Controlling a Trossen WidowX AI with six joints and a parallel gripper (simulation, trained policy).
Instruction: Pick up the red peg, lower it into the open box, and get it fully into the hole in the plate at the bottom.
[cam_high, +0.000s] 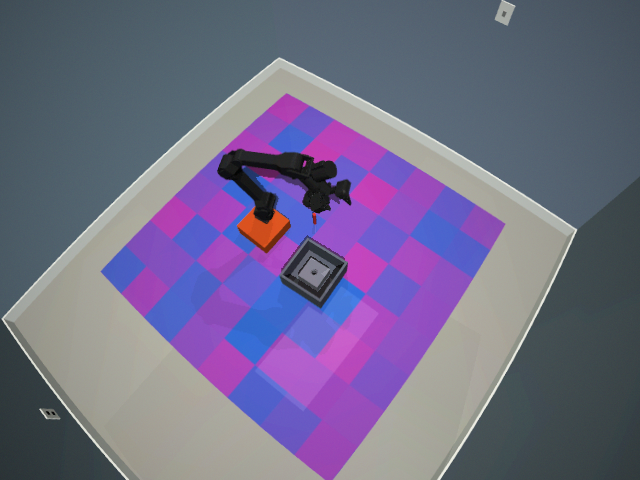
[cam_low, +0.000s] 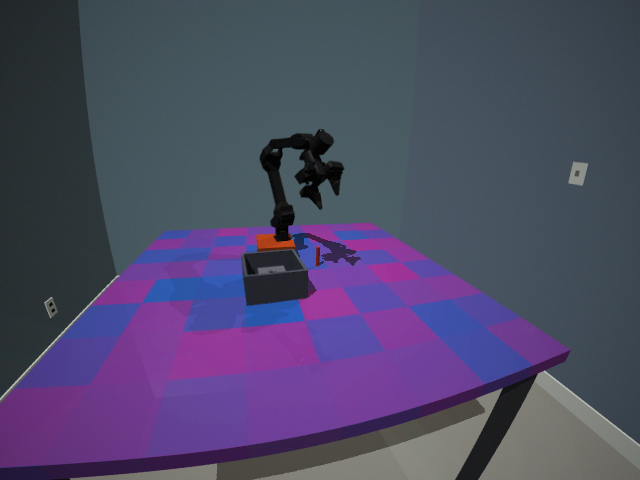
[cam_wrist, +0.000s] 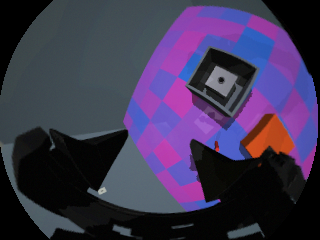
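Now: the red peg 240 mm below my gripper tip, 130 mm behind it and 20 mm to the left of it. From my gripper tip the other things lie so: light grey plate (240 mm below, 190 mm to the right, 10 mm behind); dark grey box (260 mm below, 190 mm to the right, 10 mm behind).
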